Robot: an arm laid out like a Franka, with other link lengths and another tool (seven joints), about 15 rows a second.
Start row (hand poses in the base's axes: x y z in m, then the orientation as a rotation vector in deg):
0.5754 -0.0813 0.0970 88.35 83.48 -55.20
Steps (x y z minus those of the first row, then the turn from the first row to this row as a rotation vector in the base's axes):
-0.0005 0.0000 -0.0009 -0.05 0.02 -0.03
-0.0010 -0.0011 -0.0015 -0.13 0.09 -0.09
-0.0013 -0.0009 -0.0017 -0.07 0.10 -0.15
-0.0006 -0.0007 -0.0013 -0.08 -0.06 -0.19
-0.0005 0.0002 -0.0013 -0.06 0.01 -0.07
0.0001 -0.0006 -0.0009 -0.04 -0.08 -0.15
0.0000 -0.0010 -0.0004 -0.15 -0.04 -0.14
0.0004 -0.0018 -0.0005 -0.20 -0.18 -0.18
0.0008 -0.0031 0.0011 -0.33 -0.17 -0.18
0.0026 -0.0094 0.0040 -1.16 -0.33 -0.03
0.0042 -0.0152 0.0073 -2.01 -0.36 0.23
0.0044 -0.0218 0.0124 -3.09 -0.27 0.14
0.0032 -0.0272 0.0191 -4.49 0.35 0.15
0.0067 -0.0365 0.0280 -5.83 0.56 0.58
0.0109 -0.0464 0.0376 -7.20 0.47 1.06
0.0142 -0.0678 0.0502 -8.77 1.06 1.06
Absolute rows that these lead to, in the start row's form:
0.5749 -0.0813 0.0961 88.33 83.44 -55.27
0.5744 -0.0824 0.0955 88.31 83.40 -55.41
0.5741 -0.0822 0.0953 88.40 83.41 -55.42
0.5748 -0.0820 0.0957 88.47 83.26 -55.30
0.5749 -0.0811 0.0957 88.36 83.40 -55.29
0.5755 -0.0819 0.0961 88.47 83.30 -55.24
0.5754 -0.0823 0.0966 88.37 83.26 -55.33
0.5758 -0.0831 0.0965 88.41 83.10 -55.26
0.5762 -0.0844 0.0981 88.31 83.02 -55.35
0.5780 -0.0907 0.1010 87.63 82.43 -55.60
0.5796 -0.0965 0.1043 86.80 81.99 -55.92
0.5798 -0.1031 0.1094 86.07 81.25 -56.68
0.5786 -0.1085 0.1161 84.88 80.71 -58.02
0.5821 -0.1178 0.1250 83.48 80.19 -58.71
0.5863 -0.1277 0.1346 82.10 79.47 -59.10
0.5896 -0.1491 0.1472 80.78 78.76 -60.48

